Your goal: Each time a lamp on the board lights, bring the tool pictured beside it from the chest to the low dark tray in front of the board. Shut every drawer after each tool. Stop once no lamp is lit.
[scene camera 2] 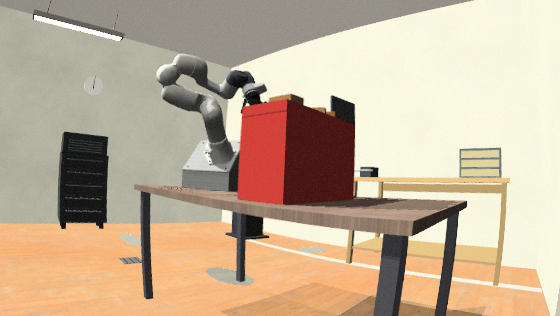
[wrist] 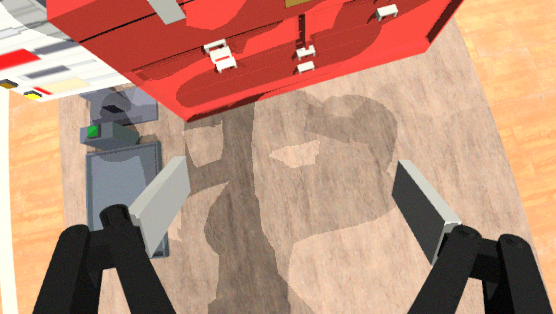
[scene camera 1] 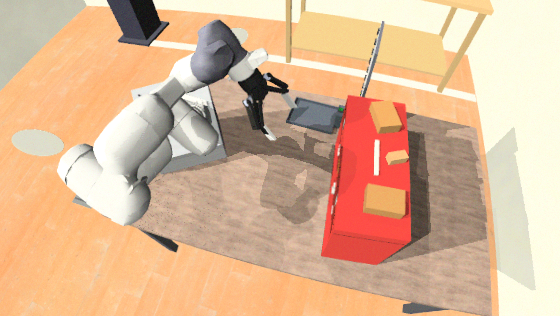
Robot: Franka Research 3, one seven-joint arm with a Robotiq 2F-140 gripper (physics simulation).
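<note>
The red chest stands on the table; its fronts show steeply in the wrist view, and no drawer plainly stands out. The low dark tray lies before the board; no tool shows in its visible part. On the board's lower edge, one lamp is bright yellow and another lamp is duller amber; the pictures are cut off and unreadable. My gripper is open and empty, above the table between robot base and chest, beside the tray.
A grey block with a green square stands between tray and board. Orange-brown boxes and a white strip lie on the chest. A wooden bench stands beyond the table.
</note>
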